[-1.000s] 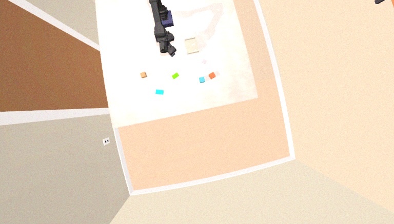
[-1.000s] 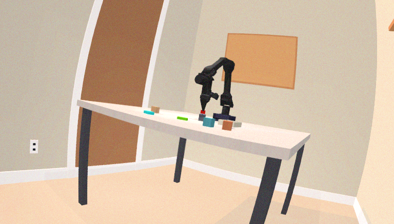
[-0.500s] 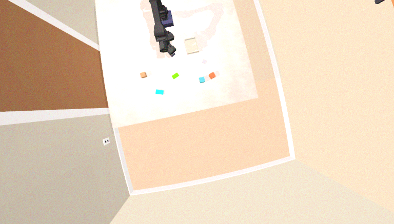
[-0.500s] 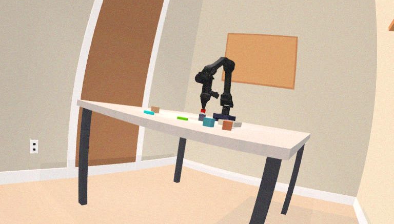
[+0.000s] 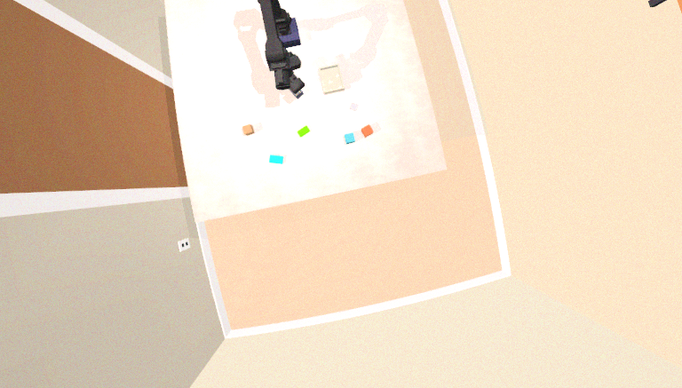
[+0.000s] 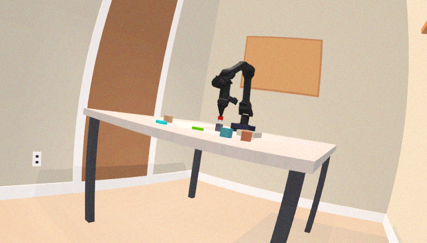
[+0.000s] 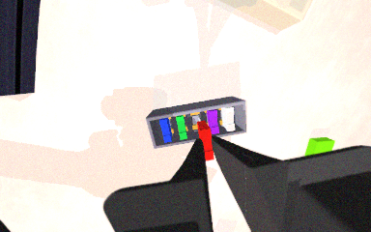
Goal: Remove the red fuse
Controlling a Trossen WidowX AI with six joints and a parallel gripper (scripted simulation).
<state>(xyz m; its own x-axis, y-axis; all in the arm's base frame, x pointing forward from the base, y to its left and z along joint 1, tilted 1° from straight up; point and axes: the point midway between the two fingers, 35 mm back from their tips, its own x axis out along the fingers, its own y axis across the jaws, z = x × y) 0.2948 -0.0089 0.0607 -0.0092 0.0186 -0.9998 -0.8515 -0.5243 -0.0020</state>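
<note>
My gripper tip is 10 mm past the beige tray, 200 mm to the right of it and 80 mm above it. Round my gripper tip: red fuse: 10 mm below.
</note>
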